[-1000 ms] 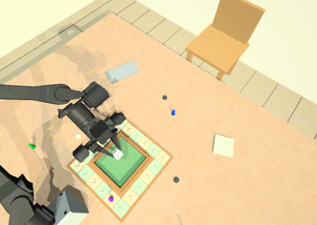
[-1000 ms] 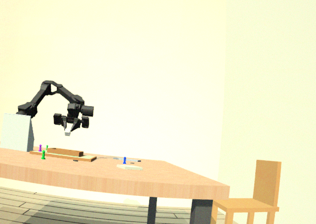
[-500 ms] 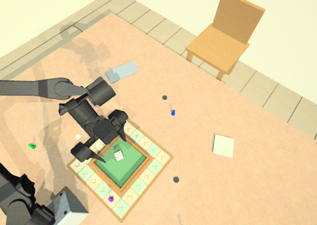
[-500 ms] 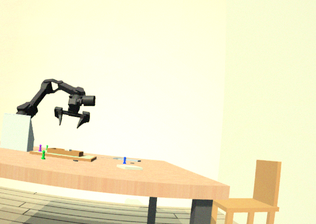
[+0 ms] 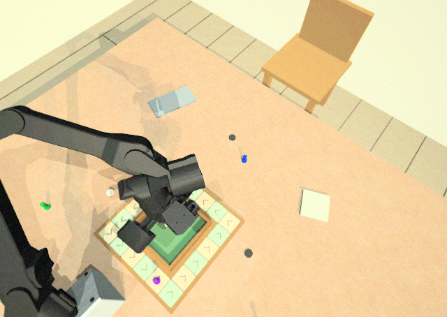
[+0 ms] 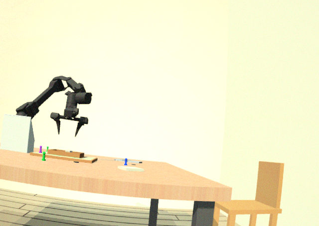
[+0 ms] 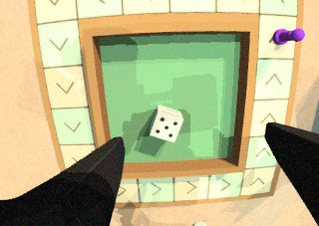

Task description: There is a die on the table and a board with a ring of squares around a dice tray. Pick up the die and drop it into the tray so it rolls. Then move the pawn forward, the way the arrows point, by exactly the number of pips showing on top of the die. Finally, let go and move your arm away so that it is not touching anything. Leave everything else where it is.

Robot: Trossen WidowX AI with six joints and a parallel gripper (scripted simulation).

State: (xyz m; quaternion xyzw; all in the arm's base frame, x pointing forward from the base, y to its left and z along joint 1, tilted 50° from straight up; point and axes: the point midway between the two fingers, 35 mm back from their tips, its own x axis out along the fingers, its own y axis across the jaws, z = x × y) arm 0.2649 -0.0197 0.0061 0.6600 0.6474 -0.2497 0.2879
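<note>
The purple pawn is 11 cm behind my gripper tip, 6 cm to the right of it and 8 cm below it. Round my gripper tip: green dice tray: 1 cm ahead, 1 cm to the left, 10 cm below; then white die: 1 cm ahead, 2 cm to the left, 8 cm below; then white disc: 3 cm behind, 21 cm to the left, 11 cm below.
</note>
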